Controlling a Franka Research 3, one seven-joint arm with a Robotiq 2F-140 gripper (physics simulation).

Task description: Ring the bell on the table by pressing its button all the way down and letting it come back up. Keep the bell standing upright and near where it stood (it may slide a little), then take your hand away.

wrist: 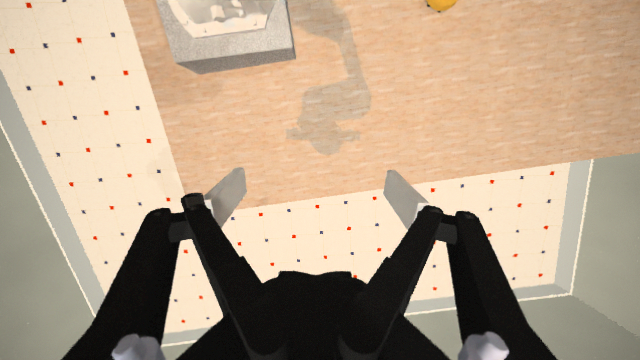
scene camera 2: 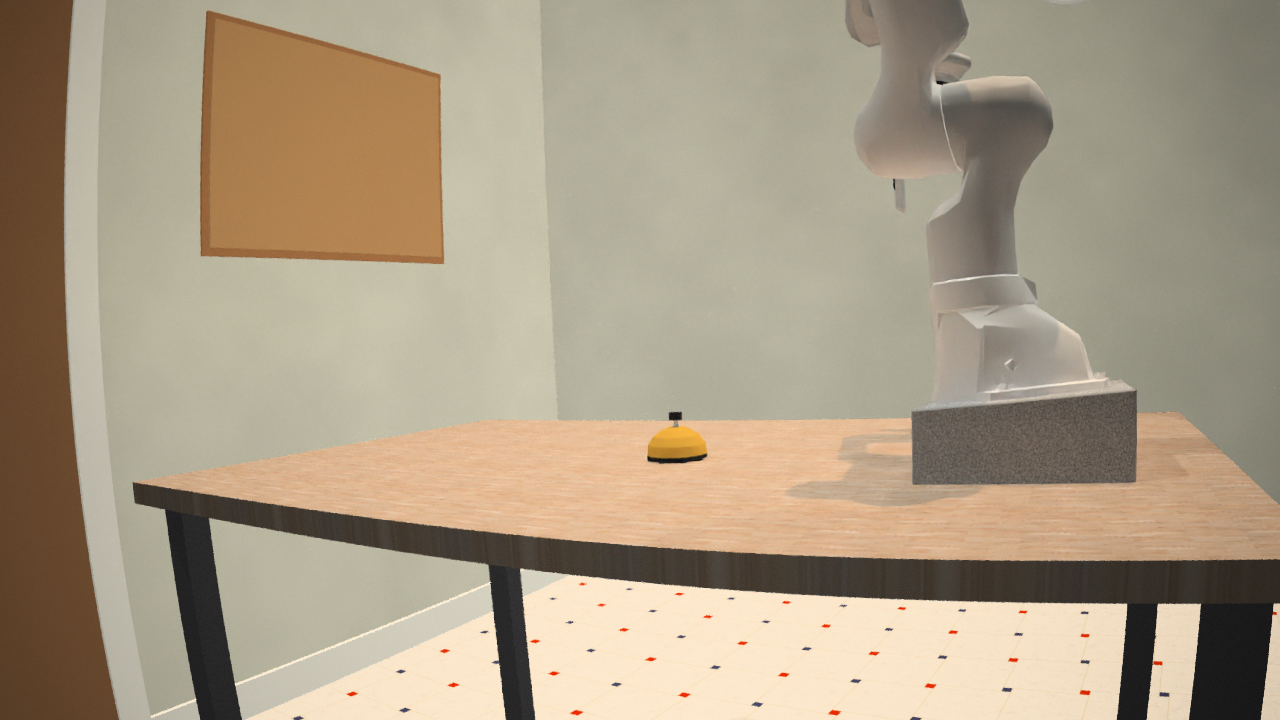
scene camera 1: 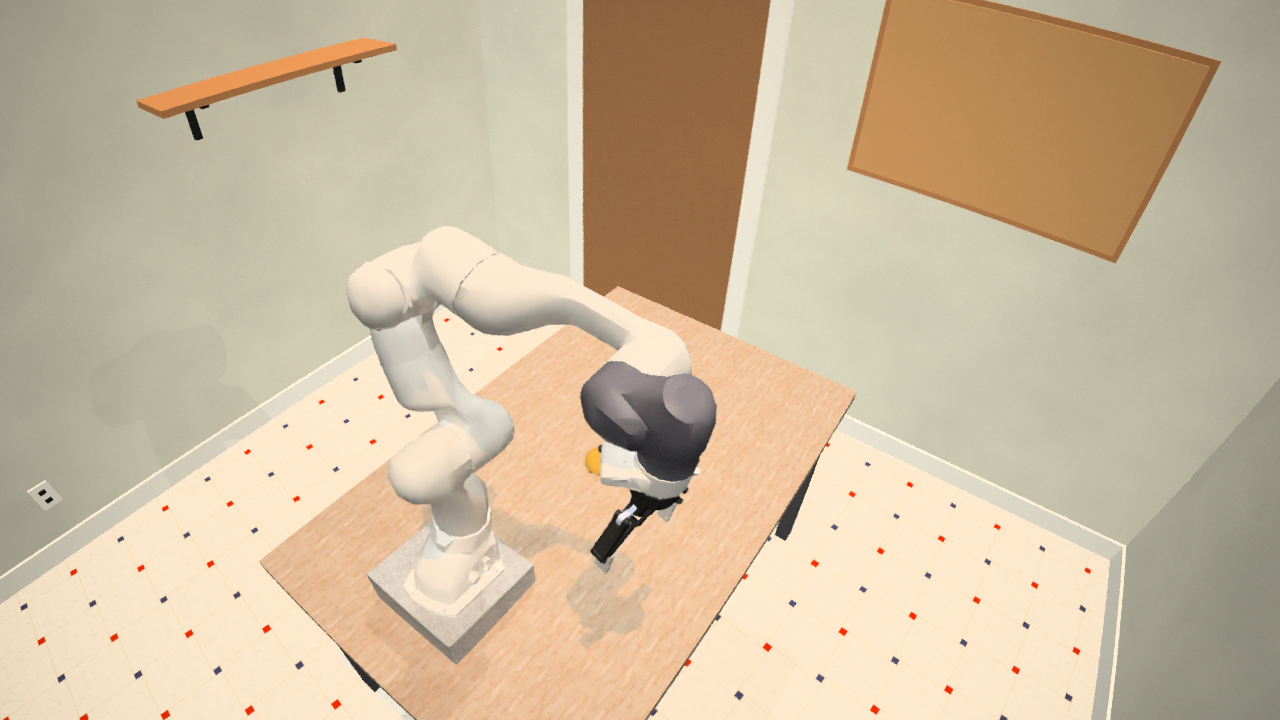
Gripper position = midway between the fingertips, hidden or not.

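In scene camera 1 I find my gripper [scene camera 1: 633, 540]. Scene camera 2 gives me a yellow dome bell [scene camera 2: 676, 444], while in the wrist view I see the gripper again, my gripper [wrist: 315, 181].
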